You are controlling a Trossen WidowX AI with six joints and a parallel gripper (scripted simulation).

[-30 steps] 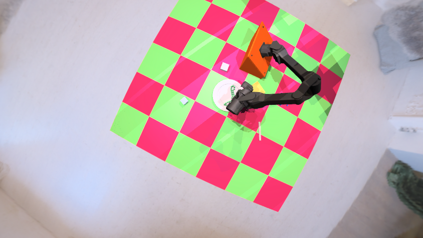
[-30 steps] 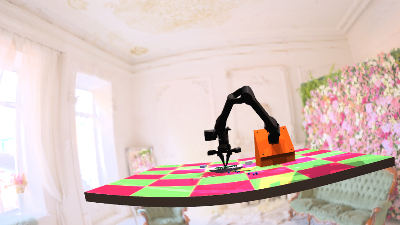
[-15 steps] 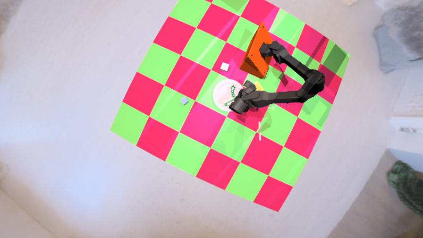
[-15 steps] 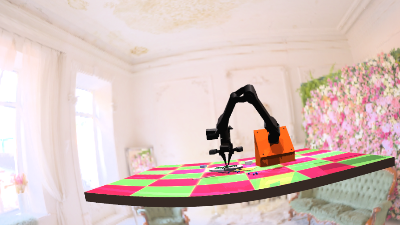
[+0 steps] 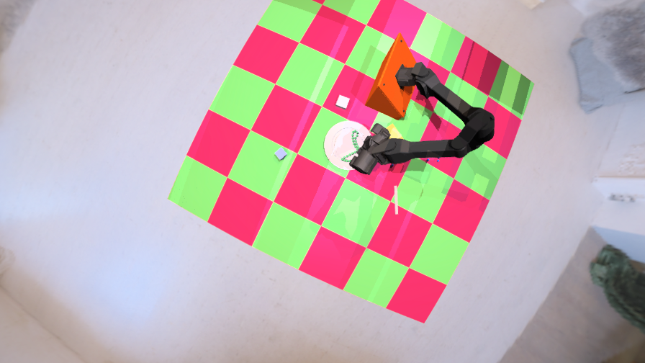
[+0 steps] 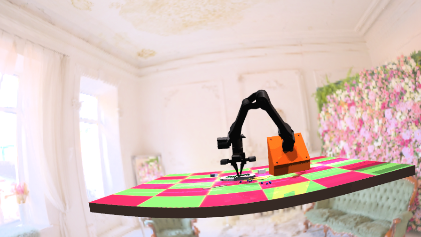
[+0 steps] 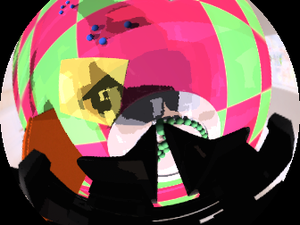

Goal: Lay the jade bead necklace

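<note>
Now: the round bead board 6 cm to the right of my gripper tip, 1 cm below it and 1 cm ahead of it. From my gripper tip the other things lie so: white cube: 18 cm to the right, 12 cm behind, 1 cm below; then thin white stick: 22 cm to the left, 10 cm ahead, 2 cm below; then yellow patch: 9 cm behind, 6 cm to the left, 2 cm below.
</note>
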